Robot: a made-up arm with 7 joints. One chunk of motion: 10 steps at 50 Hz.
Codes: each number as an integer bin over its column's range. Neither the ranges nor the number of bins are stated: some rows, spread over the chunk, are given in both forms.
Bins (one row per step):
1: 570 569 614 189 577 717
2: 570 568 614 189 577 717
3: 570 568 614 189 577 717
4: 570 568 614 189 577 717
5: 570 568 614 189 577 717
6: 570 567 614 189 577 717
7: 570 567 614 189 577 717
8: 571 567 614 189 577 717
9: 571 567 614 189 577 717
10: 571 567 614 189 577 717
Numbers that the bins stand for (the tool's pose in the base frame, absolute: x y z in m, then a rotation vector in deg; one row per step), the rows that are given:
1: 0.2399 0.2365 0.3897 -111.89 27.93 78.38
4: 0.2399 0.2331 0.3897 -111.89 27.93 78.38
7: 0.2399 0.2297 0.3897 -111.89 27.93 78.38
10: 0.2433 0.2297 0.3897 -111.89 27.93 78.38
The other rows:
2: 0.2399 0.2331 0.3897 -111.89 27.93 78.38
3: 0.2399 0.2331 0.3897 -111.89 27.93 78.38
5: 0.2399 0.2331 0.3897 -111.89 27.93 78.38
6: 0.2399 0.2297 0.3897 -111.89 27.93 78.38
8: 0.2433 0.2297 0.3897 -111.89 27.93 78.38
9: 0.2433 0.2297 0.3897 -111.89 27.93 78.38

